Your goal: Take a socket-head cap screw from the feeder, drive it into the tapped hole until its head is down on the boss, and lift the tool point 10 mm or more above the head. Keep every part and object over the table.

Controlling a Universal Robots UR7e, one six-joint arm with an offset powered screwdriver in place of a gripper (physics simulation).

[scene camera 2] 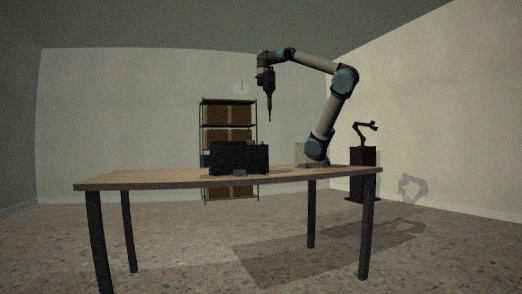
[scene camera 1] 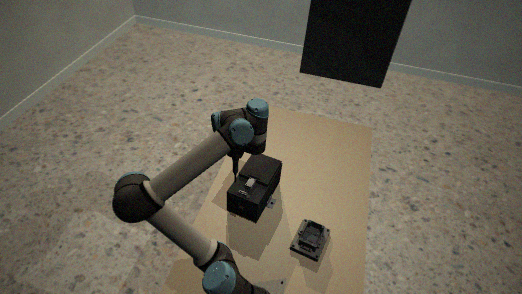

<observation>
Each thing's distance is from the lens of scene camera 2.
black feeder box (scene camera 2: pixel 253 158): 118 cm
</observation>
